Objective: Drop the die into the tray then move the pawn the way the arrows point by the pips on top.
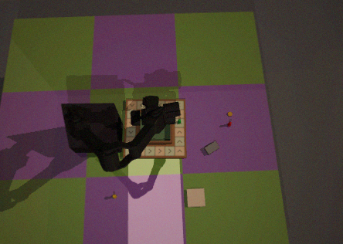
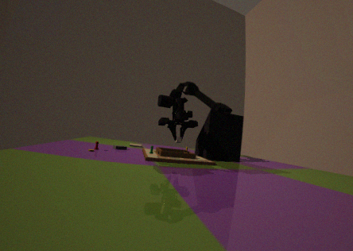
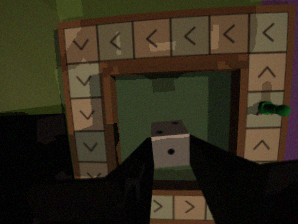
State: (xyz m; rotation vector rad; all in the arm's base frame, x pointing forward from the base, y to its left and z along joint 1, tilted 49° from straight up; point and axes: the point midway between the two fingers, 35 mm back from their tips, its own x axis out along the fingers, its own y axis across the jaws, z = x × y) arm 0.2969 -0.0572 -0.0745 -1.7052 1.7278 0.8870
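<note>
My gripper tip is 12 cm short of the green pawn, 5 cm above it and 2 cm to the right of it. From my gripper tip the other things lie so: green dice tray: 7 cm below, 1 cm to the right, 1 cm ahead; then grey block: 27 cm ahead, 10 cm to the right, 7 cm below; then red pawn: 36 cm ahead, 7 cm below, 1 cm to the left.
</note>
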